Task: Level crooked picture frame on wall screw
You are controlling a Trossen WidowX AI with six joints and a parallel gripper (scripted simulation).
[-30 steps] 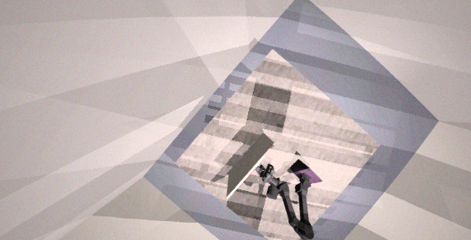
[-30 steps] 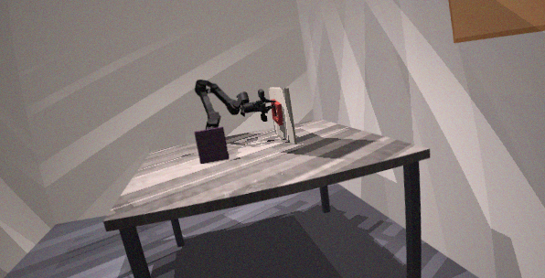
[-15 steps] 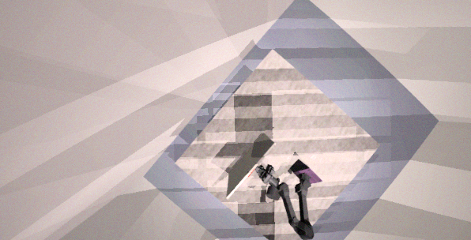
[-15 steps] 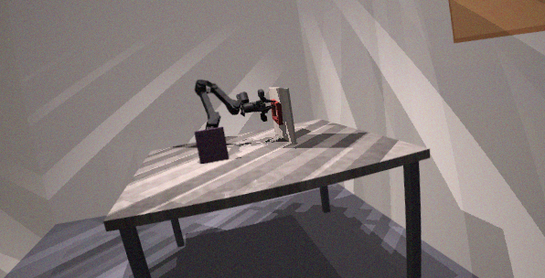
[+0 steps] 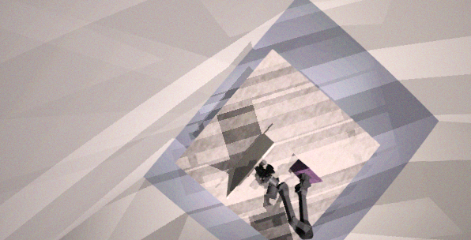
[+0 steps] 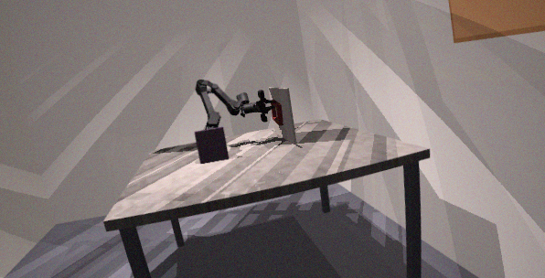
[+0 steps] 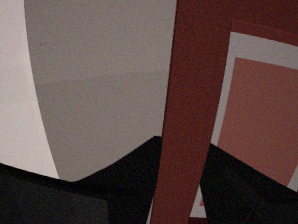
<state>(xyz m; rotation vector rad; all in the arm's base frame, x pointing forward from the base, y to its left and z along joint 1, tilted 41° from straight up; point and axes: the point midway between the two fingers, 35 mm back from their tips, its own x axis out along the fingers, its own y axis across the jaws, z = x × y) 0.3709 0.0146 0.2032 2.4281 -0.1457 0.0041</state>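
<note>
The red picture frame is 50 mm below my gripper tip and 10 mm to the left of it. Also, from my gripper tip: wall panel 60 mm below, 20 mm to the left, 20 mm ahead.
</note>
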